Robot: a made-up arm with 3 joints. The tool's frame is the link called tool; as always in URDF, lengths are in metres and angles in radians. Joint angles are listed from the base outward. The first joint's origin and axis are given. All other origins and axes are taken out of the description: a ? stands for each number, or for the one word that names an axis. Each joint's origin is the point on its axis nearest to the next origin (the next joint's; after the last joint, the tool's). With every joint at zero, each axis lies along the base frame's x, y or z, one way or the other. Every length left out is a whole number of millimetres.
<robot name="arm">
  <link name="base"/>
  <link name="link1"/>
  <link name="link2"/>
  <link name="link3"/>
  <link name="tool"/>
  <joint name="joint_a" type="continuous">
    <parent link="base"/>
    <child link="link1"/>
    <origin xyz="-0.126 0 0.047"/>
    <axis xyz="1 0 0"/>
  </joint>
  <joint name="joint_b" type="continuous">
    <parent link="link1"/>
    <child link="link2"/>
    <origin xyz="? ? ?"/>
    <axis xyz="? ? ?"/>
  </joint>
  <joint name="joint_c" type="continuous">
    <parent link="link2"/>
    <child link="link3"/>
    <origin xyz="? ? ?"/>
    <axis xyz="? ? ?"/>
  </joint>
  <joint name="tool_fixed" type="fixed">
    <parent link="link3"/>
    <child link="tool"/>
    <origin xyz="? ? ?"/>
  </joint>
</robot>
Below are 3 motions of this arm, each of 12 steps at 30 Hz.
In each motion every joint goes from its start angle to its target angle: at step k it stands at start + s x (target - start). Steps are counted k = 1, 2, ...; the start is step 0. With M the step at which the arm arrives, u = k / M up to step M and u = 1 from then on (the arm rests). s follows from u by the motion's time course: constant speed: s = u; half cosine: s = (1 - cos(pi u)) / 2; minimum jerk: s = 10 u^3 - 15 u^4 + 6 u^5.
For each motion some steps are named. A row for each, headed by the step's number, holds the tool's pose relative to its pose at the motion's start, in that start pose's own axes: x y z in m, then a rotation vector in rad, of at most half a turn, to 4 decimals.
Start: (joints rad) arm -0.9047 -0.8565 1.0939
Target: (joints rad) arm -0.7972 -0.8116 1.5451
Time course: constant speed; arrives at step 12
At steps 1, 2, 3, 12:
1: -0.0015 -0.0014 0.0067 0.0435 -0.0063 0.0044
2: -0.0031 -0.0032 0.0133 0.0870 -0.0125 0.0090
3: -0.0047 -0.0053 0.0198 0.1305 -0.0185 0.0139
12: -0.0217 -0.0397 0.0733 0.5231 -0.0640 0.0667

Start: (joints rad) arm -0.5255 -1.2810 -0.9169
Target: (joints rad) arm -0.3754 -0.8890 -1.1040
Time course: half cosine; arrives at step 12
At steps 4, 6, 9, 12:
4: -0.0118 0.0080 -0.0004 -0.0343 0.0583 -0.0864
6: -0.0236 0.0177 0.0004 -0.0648 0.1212 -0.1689
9: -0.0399 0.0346 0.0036 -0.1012 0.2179 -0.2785
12: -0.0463 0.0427 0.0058 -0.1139 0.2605 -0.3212

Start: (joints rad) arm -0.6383 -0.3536 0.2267
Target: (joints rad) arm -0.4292 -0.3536 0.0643
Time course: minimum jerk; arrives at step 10
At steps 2, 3, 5, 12:
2: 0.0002 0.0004 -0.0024 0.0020 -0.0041 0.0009
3: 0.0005 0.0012 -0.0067 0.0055 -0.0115 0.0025
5: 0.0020 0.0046 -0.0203 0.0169 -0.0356 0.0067
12: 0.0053 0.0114 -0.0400 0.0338 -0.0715 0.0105

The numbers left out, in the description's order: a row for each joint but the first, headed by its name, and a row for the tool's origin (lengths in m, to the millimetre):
joint_b: xyz 0 0.119 -0.09, axis 0 0 -1
joint_c: xyz -0.079 -0.325 0, axis 1 0 0
tool: xyz 0 0.185 0.009

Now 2 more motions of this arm.
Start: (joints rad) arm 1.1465 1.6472 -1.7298
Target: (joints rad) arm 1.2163 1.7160 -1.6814
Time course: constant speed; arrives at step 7
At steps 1, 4, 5, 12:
1: -0.0061 -0.0024 0.0015 0.0061 0.0082 0.0113
4: -0.0240 -0.0103 0.0061 0.0238 0.0332 0.0450
5: -0.0299 -0.0131 0.0077 0.0295 0.0416 0.0561
12: -0.0415 -0.0190 0.0109 0.0406 0.0588 0.0780

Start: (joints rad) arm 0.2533 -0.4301 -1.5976
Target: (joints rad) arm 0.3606 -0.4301 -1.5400
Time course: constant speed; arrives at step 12
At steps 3, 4, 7, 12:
3: 0.0031 0.0050 0.0096 0.0388 0.0002 -0.0112
4: 0.0042 0.0066 0.0128 0.0517 0.0003 -0.0149
7: 0.0073 0.0111 0.0225 0.0905 0.0003 -0.0261
12: 0.0127 0.0178 0.0389 0.1551 -0.0001 -0.0448

